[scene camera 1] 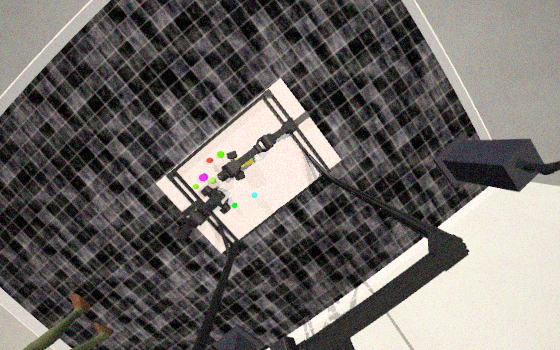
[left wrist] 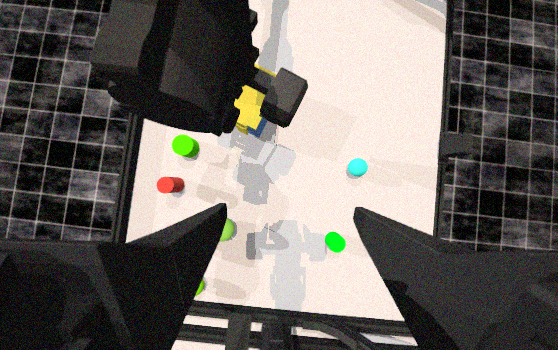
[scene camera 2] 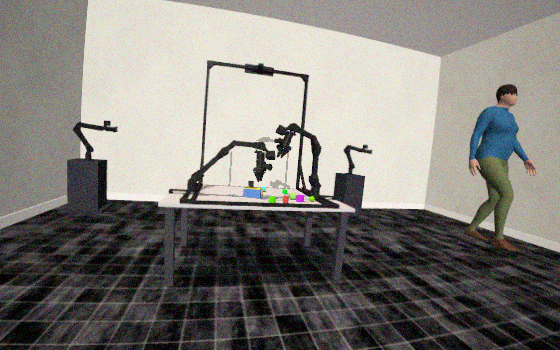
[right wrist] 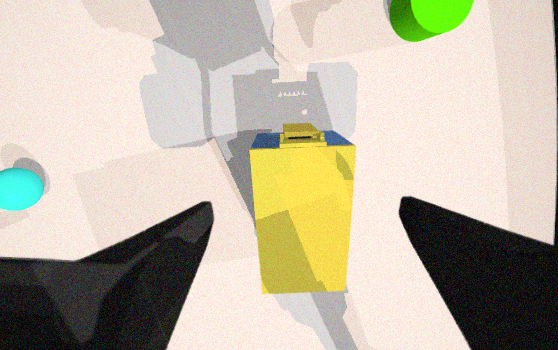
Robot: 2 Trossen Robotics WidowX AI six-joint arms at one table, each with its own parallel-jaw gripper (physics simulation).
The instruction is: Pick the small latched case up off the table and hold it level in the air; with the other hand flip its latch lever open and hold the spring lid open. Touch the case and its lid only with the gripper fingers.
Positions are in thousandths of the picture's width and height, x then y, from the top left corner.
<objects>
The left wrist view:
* my left gripper: 521, 604
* my right gripper: 433, 296
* small case: 449, 290
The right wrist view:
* my right gripper: 547, 593
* small case: 544, 536
</objects>
